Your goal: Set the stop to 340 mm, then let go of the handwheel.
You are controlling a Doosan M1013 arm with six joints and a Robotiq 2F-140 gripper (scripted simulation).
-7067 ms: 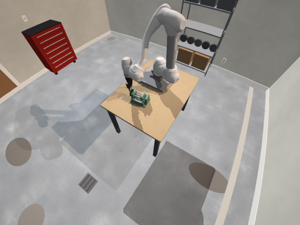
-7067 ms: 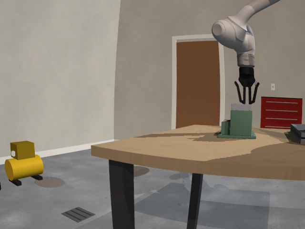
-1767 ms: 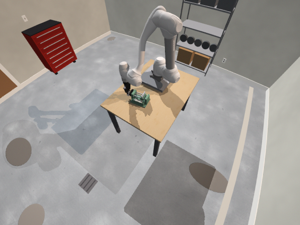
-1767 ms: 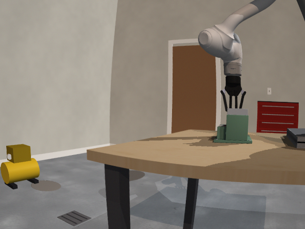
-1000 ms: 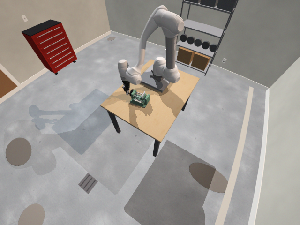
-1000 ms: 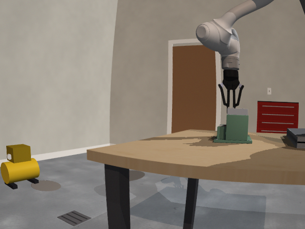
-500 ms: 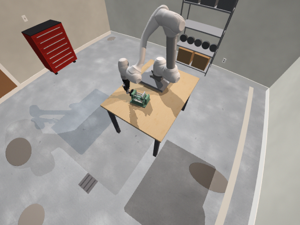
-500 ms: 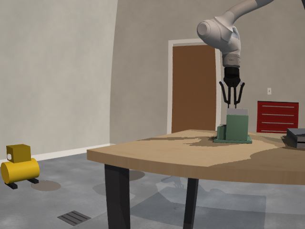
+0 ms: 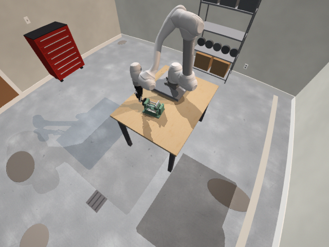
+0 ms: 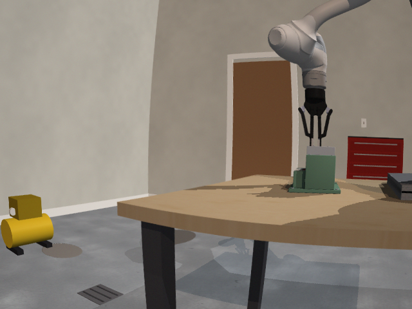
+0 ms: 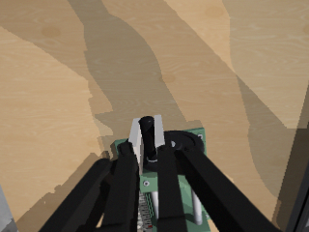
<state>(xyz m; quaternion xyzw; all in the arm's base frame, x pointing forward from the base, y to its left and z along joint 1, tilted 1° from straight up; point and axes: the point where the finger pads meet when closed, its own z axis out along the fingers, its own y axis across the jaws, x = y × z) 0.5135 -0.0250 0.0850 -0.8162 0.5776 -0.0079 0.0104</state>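
Now: the grey stop block 70 mm behind my hand, 180 mm to the left of it and 30 mm below it. The rest, counted from my hand: black handwheel handle: 10 mm to the left, 20 mm below.
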